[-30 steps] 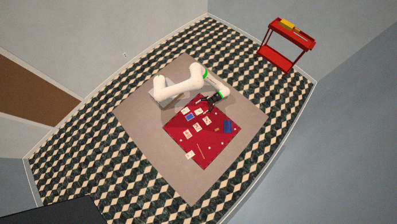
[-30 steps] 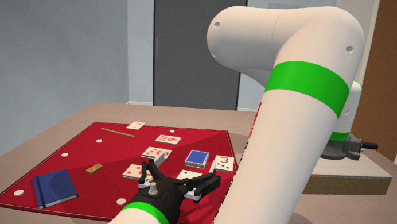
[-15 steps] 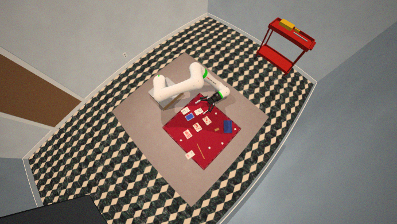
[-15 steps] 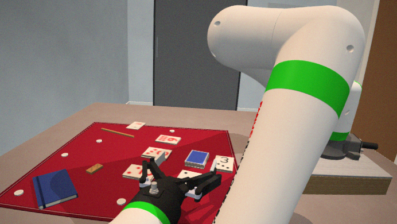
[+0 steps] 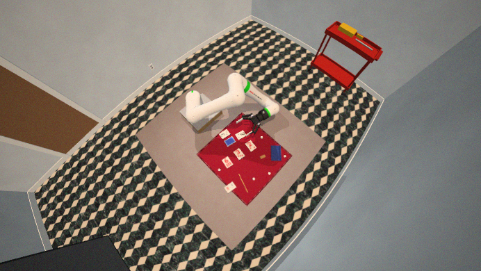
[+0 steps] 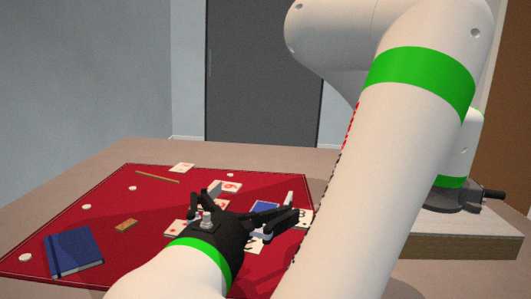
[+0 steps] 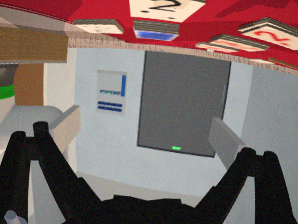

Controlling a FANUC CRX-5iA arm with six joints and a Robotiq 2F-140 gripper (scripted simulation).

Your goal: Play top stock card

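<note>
My hand is 15 cm short of the red 2 card, 1 cm to the left of it and 11 cm above it. The rest, counted from my hand: blue notebook: 33 cm ahead, 14 cm to the left, 12 cm below; then red card cloth: 18 cm ahead, 11 cm to the right, 13 cm below; then wooden stick: 37 cm ahead, 26 cm to the right, 12 cm below.
</note>
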